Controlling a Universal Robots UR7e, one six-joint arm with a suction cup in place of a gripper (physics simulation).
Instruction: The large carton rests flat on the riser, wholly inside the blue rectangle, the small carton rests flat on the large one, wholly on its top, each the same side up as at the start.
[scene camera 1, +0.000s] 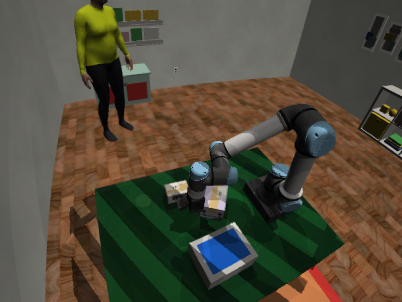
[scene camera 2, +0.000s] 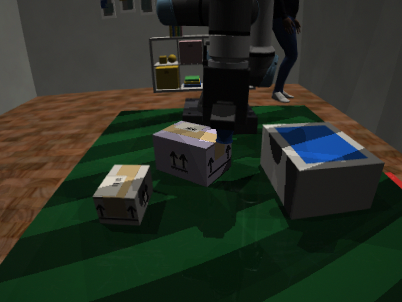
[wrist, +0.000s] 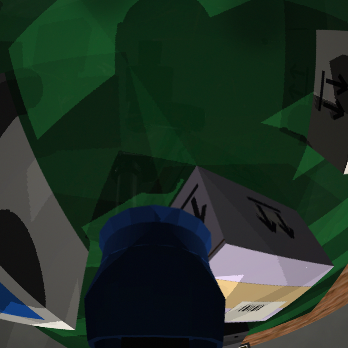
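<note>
The large carton (scene camera 1: 215, 201) (scene camera 2: 185, 156) (wrist: 262, 242), pale lilac with tan tape, sits on the green mat and looks slightly tilted. My suction cup (scene camera 2: 224, 136) (wrist: 153, 228) is dark blue. It hangs at the carton's top corner on the riser side, beside the carton and holding nothing. The small carton (scene camera 1: 175, 191) (scene camera 2: 123, 188) (wrist: 331, 103) stands upright on the mat farther from the riser. The grey riser (scene camera 1: 203, 269) (scene camera 2: 331, 192) (wrist: 52, 242) bears the blue rectangle (scene camera 1: 224, 250) (scene camera 2: 319, 144) (wrist: 14, 307), which has nothing on it.
The arm's black base (scene camera 1: 260, 195) stands on the green mat (scene camera 1: 135, 227) behind the cartons. A person in yellow (scene camera 1: 97, 48) stands far off by a cabinet. A shelf unit (scene camera 1: 370, 110) (scene camera 2: 150, 65) stands by the wall, with another person's legs (scene camera 2: 285, 65) near it.
</note>
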